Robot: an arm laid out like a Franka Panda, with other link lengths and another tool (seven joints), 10 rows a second.
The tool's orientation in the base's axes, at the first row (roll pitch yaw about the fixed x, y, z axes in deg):
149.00, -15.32, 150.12
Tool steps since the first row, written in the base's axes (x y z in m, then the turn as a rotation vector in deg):
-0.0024, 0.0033, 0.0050, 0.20, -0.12, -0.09
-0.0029, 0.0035, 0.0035, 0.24, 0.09, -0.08
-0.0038, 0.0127, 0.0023, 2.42, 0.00, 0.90
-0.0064, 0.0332, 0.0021, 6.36, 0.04, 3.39
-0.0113, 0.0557, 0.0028, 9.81, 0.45, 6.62
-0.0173, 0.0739, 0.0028, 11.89, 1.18, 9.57
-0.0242, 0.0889, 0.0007, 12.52, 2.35, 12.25
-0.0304, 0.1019, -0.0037, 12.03, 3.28, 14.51
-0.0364, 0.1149, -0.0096, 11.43, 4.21, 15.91
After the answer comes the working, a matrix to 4 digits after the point.
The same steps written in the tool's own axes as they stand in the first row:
0.0049, 0.0034, -0.0024, -0.25, -0.02, 0.02
0.0050, 0.0025, -0.0011, -0.18, 0.15, 0.13
0.0099, 0.0076, 0.0050, -1.79, 1.77, -0.60
0.0219, 0.0200, 0.0165, -4.40, 5.18, -2.40
0.0370, 0.0329, 0.0282, -6.24, 8.94, -4.63
0.0507, 0.0419, 0.0380, -6.85, 12.03, -6.54
0.0631, 0.0472, 0.0477, -6.10, 14.50, -8.06
0.0734, 0.0504, 0.0582, -4.65, 15.98, -9.44
0.0831, 0.0530, 0.0700, -3.33, 16.98, -10.11

The tool's axes in the first row as the columns of a matrix, in the base's axes (rounded; the answer above uses it unrounded):
-0.8363, 0.5450, 0.0602
0.4805, 0.6754, 0.5594
0.2642, 0.4967, -0.8267

